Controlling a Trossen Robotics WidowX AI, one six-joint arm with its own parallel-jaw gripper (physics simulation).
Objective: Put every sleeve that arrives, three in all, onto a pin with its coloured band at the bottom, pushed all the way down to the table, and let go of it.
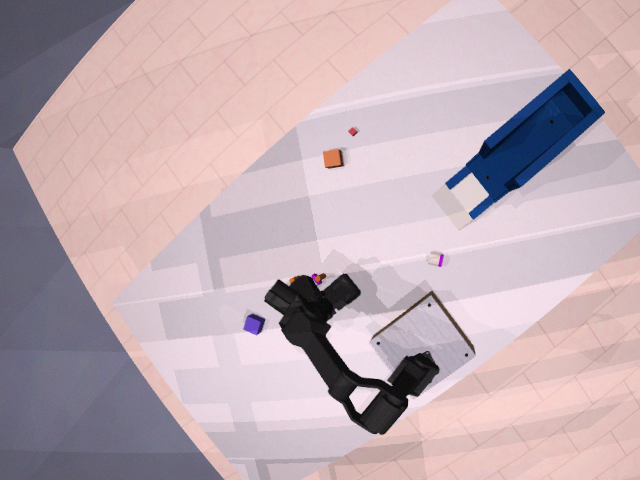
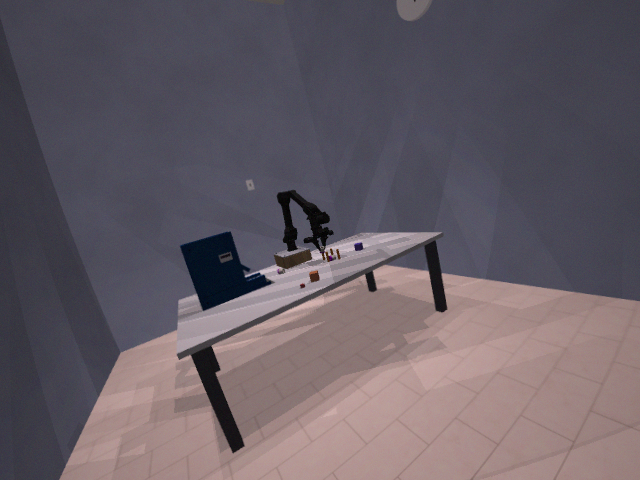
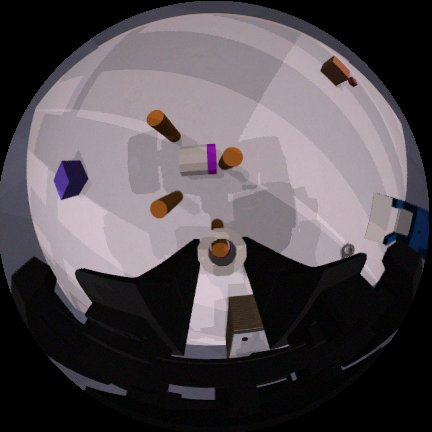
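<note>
My gripper (image 3: 220, 243) (image 2: 321, 246) is shut on a pale grey sleeve (image 3: 209, 241) that stands upright. It sits over an orange pin (image 3: 219, 248), whose top shows inside the bore. A bit of purple band shows low inside the sleeve. How far down it sits is hidden. Three more orange pins (image 3: 163, 125) (image 3: 165, 203) (image 3: 230, 157) stand beyond it. A second sleeve (image 3: 197, 160) lies on its side among them, its purple band toward the right pin. A third sleeve (image 1: 435, 258) (image 3: 347, 250) stands loose on the table, toward the chute.
A blue chute (image 1: 509, 157) (image 2: 218, 273) (image 3: 414, 225) stands at the table's far end. An orange block (image 1: 332, 158) (image 3: 334, 70), a small red block (image 1: 352, 131) and a purple cube (image 1: 254, 324) (image 3: 70, 179) lie around. The arm's base plate (image 1: 423, 329) is near the table edge.
</note>
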